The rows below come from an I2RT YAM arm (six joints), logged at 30 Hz.
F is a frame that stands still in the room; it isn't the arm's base.
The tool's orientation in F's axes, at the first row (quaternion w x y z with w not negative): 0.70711, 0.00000, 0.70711, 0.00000
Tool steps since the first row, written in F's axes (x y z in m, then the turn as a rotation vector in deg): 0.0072, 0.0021, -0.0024, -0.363, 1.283, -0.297; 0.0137, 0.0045, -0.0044, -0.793, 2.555, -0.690; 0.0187, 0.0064, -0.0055, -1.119, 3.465, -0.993; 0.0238, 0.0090, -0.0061, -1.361, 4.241, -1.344; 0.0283, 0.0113, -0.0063, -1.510, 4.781, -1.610; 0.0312, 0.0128, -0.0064, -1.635, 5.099, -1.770; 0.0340, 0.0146, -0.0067, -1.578, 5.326, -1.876; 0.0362, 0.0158, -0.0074, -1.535, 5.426, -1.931; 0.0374, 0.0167, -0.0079, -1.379, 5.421, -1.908
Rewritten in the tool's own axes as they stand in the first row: 0.0024, 0.0021, 0.0072, 0.297, 1.283, -0.363; 0.0044, 0.0045, 0.0137, 0.690, 2.555, -0.793; 0.0055, 0.0064, 0.0187, 0.993, 3.465, -1.119; 0.0061, 0.0090, 0.0238, 1.344, 4.241, -1.361; 0.0063, 0.0113, 0.0283, 1.610, 4.781, -1.510; 0.0064, 0.0128, 0.0312, 1.770, 5.099, -1.635; 0.0067, 0.0146, 0.0340, 1.876, 5.326, -1.578; 0.0074, 0.0158, 0.0362, 1.931, 5.426, -1.535; 0.0079, 0.0167, 0.0374, 1.908, 5.421, -1.379
